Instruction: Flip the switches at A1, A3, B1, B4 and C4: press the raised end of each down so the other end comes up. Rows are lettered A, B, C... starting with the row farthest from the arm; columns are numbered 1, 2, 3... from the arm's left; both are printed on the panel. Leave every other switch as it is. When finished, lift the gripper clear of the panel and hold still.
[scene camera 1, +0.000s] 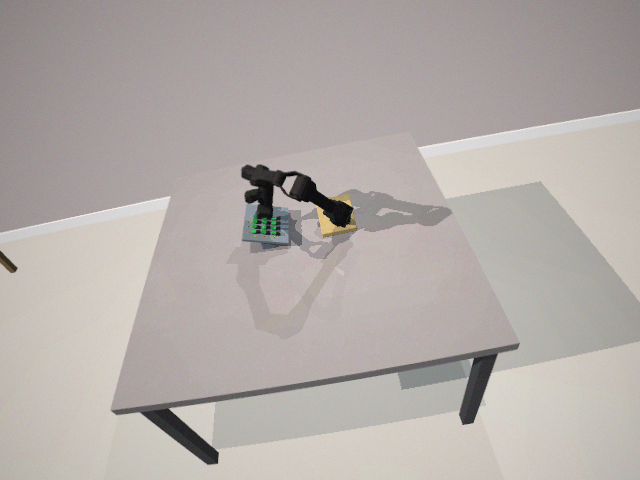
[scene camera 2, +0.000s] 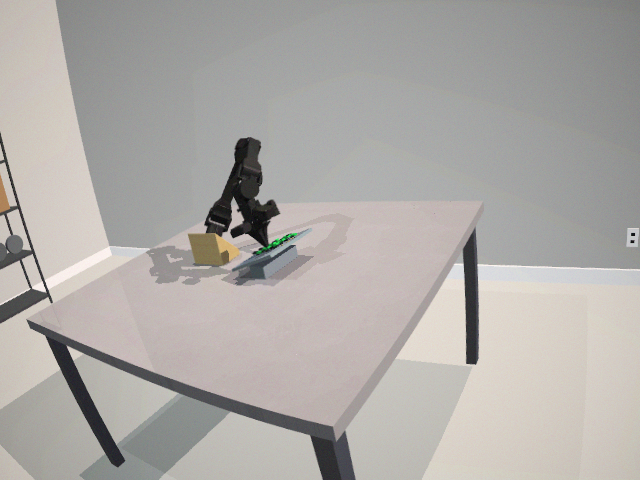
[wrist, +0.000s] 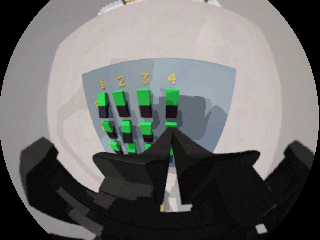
Path:
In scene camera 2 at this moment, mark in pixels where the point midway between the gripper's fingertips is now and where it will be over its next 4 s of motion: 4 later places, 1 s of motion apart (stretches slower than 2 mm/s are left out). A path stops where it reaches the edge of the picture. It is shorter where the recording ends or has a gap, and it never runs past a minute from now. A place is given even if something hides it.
My gripper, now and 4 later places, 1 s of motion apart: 267, 247; 262, 237; 252, 247; 254, 251; 255, 252

